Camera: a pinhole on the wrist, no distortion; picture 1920 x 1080 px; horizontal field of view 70.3 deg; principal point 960.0 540.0 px. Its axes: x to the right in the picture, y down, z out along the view. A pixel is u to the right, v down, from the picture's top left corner.
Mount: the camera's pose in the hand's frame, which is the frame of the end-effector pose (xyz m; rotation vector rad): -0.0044 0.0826 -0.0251 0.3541 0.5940 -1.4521
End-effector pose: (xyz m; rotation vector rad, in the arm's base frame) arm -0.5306 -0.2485 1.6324 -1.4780 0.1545 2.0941
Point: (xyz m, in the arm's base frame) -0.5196 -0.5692 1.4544
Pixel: behind the camera
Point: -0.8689 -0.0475 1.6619
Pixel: 410.9 787.8
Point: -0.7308 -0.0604 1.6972
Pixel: 785.3 581.9
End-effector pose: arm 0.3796 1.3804 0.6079 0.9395 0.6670 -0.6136
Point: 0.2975 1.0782 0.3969
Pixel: 1717.0 882.2
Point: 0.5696 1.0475 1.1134
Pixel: outside the picture
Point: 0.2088 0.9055 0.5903
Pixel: 1273.7 296.0
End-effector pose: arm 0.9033 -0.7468 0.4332 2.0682 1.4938 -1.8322
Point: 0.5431 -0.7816 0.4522
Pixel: 1165.1 363.8
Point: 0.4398 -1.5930 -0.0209
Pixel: outside the picture
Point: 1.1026 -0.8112 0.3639
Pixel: behind the camera
